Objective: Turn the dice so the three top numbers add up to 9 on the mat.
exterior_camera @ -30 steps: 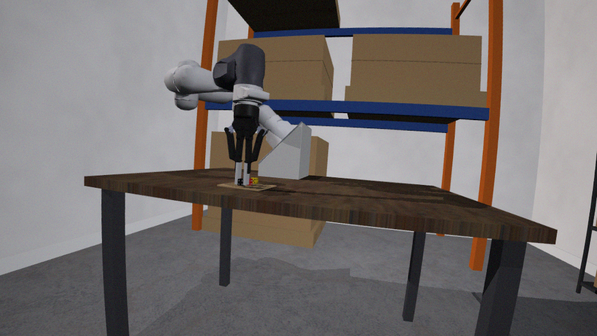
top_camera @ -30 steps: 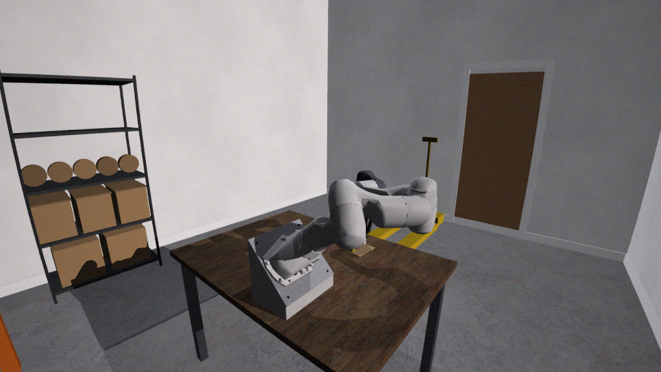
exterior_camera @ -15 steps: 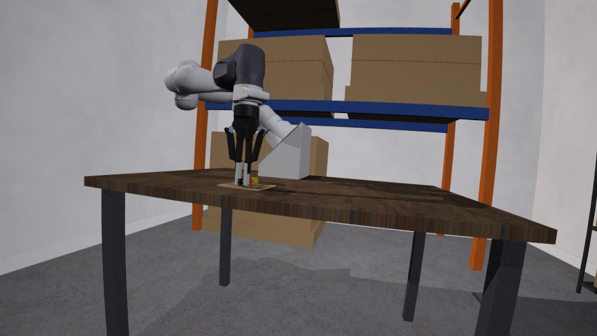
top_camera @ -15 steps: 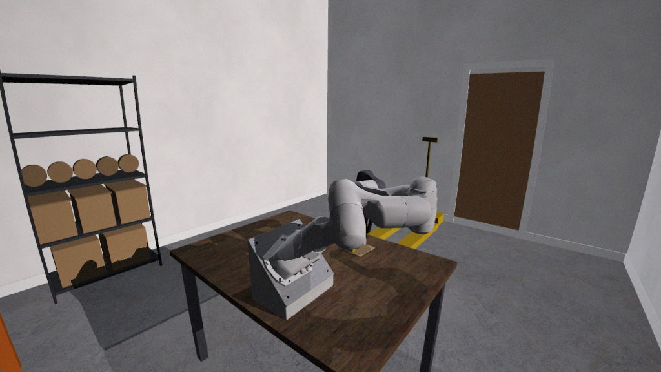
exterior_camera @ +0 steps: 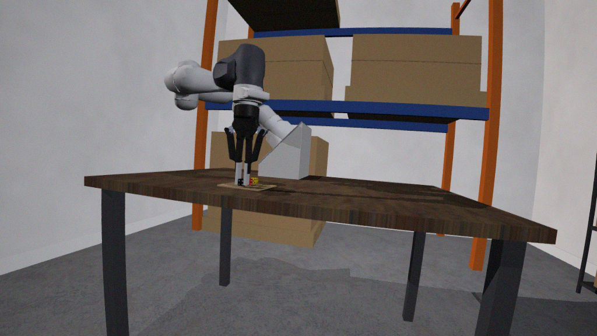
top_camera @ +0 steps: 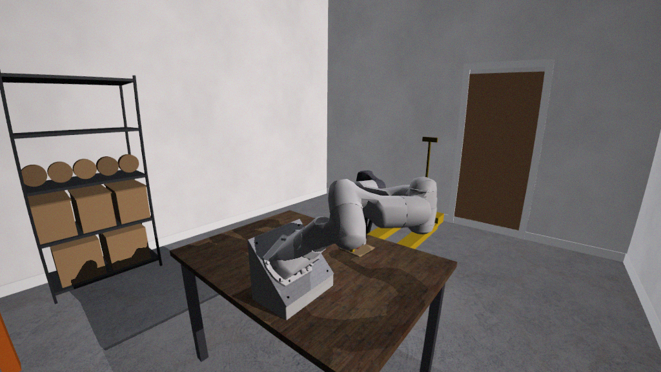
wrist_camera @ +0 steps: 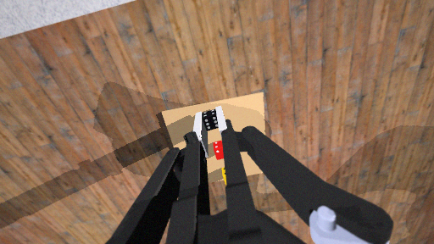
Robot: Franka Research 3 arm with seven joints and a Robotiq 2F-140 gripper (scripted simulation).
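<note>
Now: the black die 3 cm below my hand. Round my hand: yellow die (10 cm behind, 3 cm below, 1 cm to the left); red die (5 cm behind, 3 cm below, 1 cm to the left); tan mat (5 cm behind, 4 cm below, 1 cm to the left).
</note>
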